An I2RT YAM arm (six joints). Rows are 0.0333 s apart.
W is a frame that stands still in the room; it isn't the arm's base.
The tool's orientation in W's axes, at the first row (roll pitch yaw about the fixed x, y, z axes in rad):
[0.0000, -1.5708, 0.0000]
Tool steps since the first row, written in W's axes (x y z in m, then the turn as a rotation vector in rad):
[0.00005, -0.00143, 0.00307, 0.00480, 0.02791, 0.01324]
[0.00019, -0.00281, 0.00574, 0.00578, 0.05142, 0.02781]
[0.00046, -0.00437, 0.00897, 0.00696, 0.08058, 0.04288]
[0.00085, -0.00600, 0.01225, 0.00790, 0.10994, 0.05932]
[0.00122, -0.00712, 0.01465, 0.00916, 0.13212, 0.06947]
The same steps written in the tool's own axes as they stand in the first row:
[0.00307, -0.00143, -0.00005, 0.01324, 0.02791, -0.00480]
[0.00574, -0.00281, -0.00019, 0.02781, 0.05142, -0.00578]
[0.00897, -0.00437, -0.00046, 0.04288, 0.08058, -0.00696]
[0.01225, -0.00600, -0.00085, 0.05932, 0.10994, -0.00790]
[0.01465, -0.00712, -0.00122, 0.06947, 0.13212, -0.00916]

